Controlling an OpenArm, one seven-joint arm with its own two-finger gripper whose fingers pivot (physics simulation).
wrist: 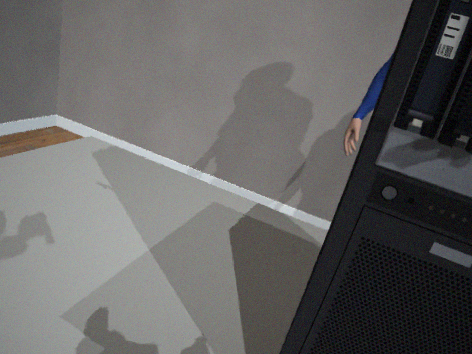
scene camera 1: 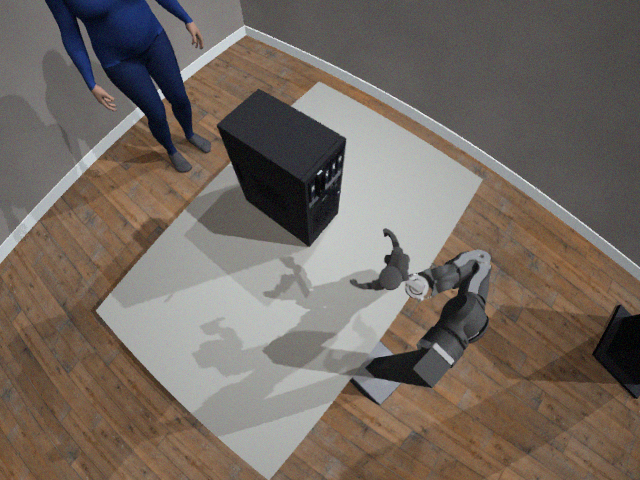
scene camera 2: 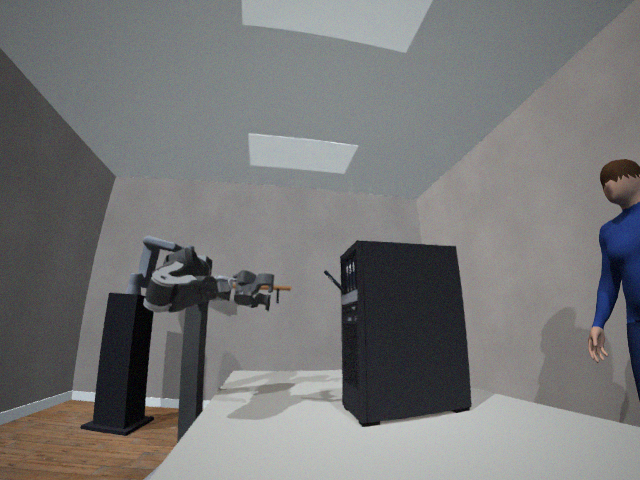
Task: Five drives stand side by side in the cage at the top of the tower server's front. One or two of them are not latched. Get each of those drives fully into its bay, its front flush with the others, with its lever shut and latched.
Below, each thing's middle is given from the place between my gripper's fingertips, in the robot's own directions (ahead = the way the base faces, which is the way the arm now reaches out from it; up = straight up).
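I see the black tower server (scene camera 2: 404, 346), and it is 11 cm below my hand, 39 cm ahead of it and 5 cm to the right of it.
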